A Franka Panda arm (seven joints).
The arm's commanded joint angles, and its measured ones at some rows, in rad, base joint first. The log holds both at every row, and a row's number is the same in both.
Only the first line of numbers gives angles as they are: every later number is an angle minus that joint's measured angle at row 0.
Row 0, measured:
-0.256, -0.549, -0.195, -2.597, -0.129, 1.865, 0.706
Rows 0 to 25, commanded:
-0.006, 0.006, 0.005, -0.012, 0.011, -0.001, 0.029
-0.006, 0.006, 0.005, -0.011, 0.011, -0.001, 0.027
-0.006, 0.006, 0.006, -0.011, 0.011, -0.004, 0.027
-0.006, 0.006, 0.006, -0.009, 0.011, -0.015, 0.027
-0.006, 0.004, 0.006, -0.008, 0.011, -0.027, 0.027
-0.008, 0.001, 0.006, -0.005, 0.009, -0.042, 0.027
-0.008, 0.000, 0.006, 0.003, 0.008, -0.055, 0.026
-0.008, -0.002, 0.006, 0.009, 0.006, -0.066, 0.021
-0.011, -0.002, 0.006, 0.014, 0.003, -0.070, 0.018
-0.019, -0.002, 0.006, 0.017, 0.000, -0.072, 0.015
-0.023, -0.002, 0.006, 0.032, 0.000, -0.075, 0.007
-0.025, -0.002, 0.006, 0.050, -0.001, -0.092, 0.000
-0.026, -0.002, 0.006, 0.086, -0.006, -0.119, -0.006
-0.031, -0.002, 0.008, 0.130, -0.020, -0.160, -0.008
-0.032, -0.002, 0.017, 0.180, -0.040, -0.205, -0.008
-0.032, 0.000, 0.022, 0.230, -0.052, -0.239, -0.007
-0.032, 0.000, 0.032, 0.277, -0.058, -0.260, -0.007
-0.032, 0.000, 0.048, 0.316, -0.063, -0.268, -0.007
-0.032, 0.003, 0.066, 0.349, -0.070, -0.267, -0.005
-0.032, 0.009, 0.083, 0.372, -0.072, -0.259, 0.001
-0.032, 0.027, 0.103, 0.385, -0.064, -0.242, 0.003
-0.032, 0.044, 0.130, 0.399, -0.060, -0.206, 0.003
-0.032, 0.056, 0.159, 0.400, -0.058, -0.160, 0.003
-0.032, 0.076, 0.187, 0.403, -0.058, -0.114, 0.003
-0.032, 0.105, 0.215, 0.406, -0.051, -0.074, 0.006
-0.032, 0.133, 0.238, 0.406, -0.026, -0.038, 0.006
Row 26, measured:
-0.020, 0.033, 0.158, 0.377, -0.051, -0.134, 0.000
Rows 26 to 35, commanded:
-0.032, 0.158, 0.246, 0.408, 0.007, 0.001, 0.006
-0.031, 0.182, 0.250, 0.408, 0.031, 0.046, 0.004
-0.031, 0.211, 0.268, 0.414, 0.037, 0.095, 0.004
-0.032, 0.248, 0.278, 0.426, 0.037, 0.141, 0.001
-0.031, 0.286, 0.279, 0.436, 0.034, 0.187, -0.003
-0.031, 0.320, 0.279, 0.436, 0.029, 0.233, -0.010
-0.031, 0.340, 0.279, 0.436, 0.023, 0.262, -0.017
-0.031, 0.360, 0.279, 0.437, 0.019, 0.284, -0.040
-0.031, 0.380, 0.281, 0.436, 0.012, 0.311, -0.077
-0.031, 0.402, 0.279, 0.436, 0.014, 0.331, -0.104
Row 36, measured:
-0.020, 0.336, 0.270, 0.407, 0.020, 0.278, -0.027
